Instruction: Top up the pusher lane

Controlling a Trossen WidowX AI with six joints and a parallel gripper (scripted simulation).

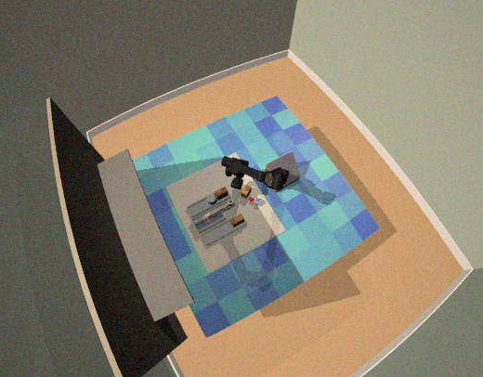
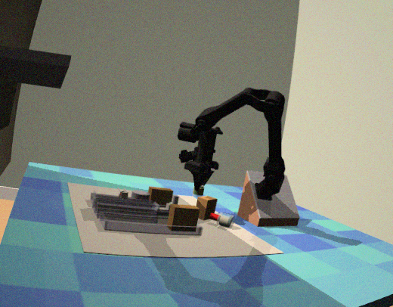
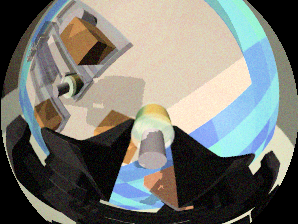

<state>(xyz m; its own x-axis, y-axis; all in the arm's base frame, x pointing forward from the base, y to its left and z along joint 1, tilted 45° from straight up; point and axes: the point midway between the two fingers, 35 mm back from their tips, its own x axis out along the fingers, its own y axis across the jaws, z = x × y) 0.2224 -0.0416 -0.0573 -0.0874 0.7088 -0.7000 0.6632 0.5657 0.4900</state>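
The grey lane rack lies 25 cm ahead of my gripper tip, 13 cm to the left of it and 6 cm below it.
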